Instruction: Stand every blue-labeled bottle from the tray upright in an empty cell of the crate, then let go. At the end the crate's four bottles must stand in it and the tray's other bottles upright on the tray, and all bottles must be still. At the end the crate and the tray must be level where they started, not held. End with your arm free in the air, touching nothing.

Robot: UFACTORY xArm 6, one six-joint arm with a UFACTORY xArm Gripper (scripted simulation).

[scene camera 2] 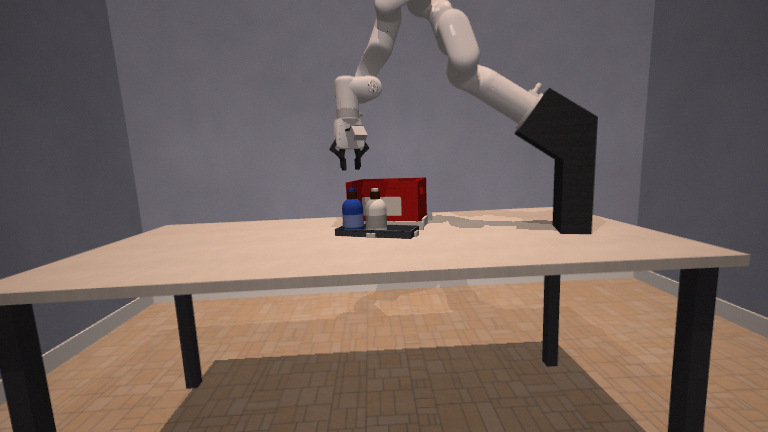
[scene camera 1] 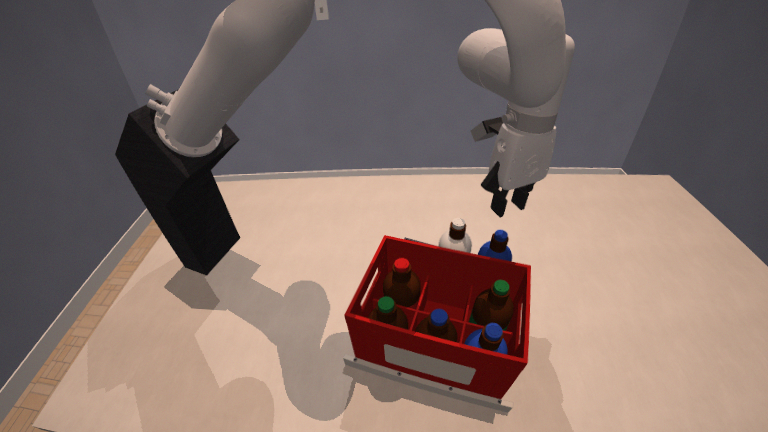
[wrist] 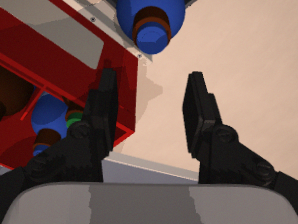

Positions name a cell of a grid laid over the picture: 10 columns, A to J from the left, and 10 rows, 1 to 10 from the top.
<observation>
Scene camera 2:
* gripper: E4
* white-labeled bottle: E5
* dark tray: F6
</observation>
